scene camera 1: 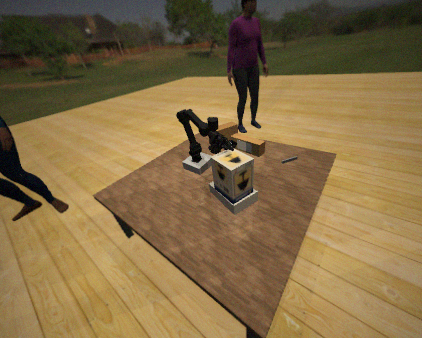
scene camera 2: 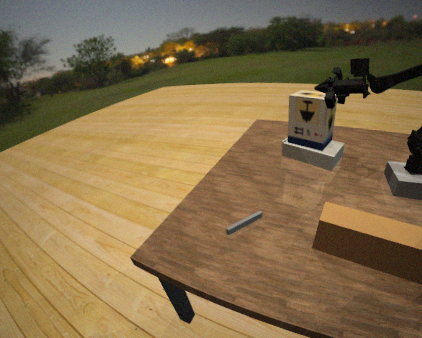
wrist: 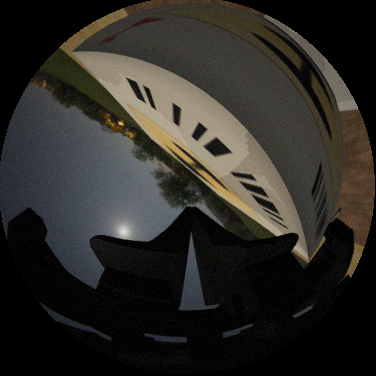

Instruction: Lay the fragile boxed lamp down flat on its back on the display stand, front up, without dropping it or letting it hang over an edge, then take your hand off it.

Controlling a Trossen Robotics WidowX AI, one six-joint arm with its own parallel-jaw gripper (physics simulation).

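Seen in the pictures: gripper, fingertip midpoint: [scene camera 1: 233, 150] [scene camera 2: 314, 88] [wrist: 190, 210]; arm's base at its link origin: [scene camera 1: 196, 159] [scene camera 2: 414, 171].
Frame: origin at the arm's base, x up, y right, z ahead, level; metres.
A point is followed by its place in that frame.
The boxed lamp [scene camera 1: 233, 176] @[x 0.189, y 0.326, z 0.455 m] [scene camera 2: 310, 120] @[x 0.132, y 0.155, z 0.423 m] [wrist: 215, 85], a white carton with yellow panels, black lamp pictures and a dark blue band at its base, stands upright on the low light-grey display stand [scene camera 1: 240, 204] @[x -0.009, y 0.311, z 0.481 m] [scene camera 2: 312, 154] @[x -0.013, y 0.118, z 0.404 m] [wrist: 341, 89]. My gripper [scene camera 1: 234, 144] @[x 0.262, y 0.207, z 0.407 m] [scene camera 2: 318, 88] @[x 0.262, y 0.207, z 0.407 m] [wrist: 190, 210] @[x 0.262, y 0.207, z 0.407 m] is shut and empty. Its fingertips are at the height of the carton's top, at the edge on the arm's side. Whether they touch the carton I cannot tell. In the wrist view the carton's grey shaded side and marked white top fill the upper right.
Brown cardboard boxes [scene camera 1: 256, 145] @[x 0.032, y -0.295, z 0.386 m] [scene camera 2: 370, 232] @[x 0.044, y -0.392, z 0.317 m] lie on the table [scene camera 1: 175, 210] @[x -0.065, y 0.452, z 0.120 m] [scene camera 2: 210, 250] @[x -0.066, y -0.417, z 0.718 m] near the arm's base [scene camera 1: 196, 165] @[x -0.006, y 0.063, z 0.036 m] [scene camera 2: 404, 185] @[x -0.014, y -0.088, z 0.079 m]. A thin grey bar [scene camera 1: 289, 159] @[x -0.050, y -0.295, z 0.640 m] [scene camera 2: 244, 223] @[x -0.051, y -0.307, z 0.641 m] lies on the table. Two people [scene camera 1: 246, 47] [scene camera 1: 20, 175] are beyond the table's edges.
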